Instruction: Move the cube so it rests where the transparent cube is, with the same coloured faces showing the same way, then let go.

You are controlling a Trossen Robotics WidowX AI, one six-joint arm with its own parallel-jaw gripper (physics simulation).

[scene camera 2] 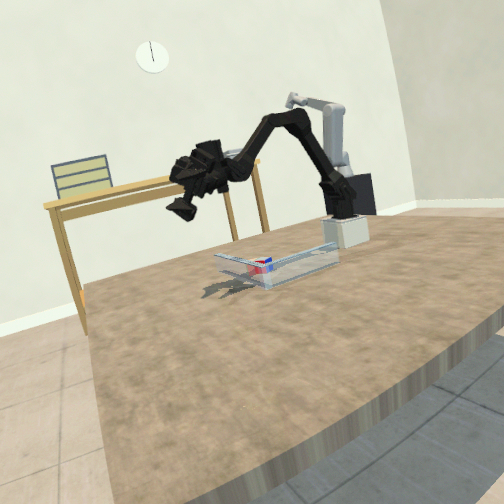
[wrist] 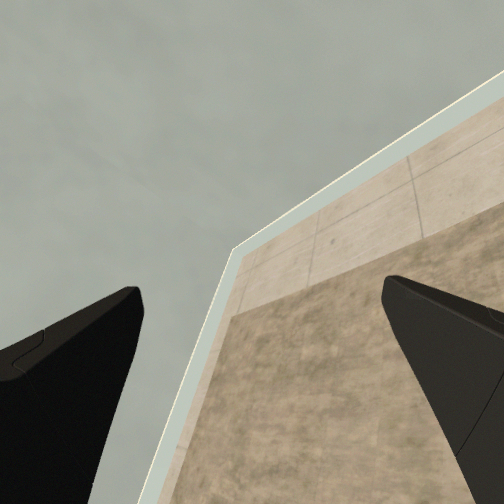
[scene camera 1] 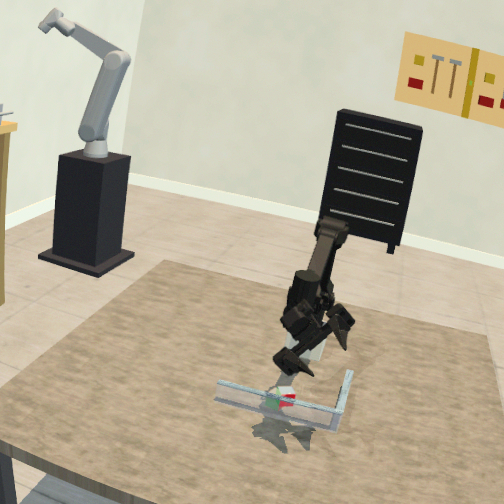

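Observation:
The small cube with red, green and white faces sits on the table against the long side of a grey L-shaped bracket. It also shows in scene camera 2, red and blue faces visible. I cannot make out a separate transparent cube. My gripper hangs in the air above the cube, open and empty, clear of it. In scene camera 2 the gripper is well above the table. The wrist view shows only two spread black fingertips, wall, floor and the table corner.
A black drawer cabinet stands behind the table. A grey arm on a black pedestal stands at the far left. A wooden table stands by the wall.

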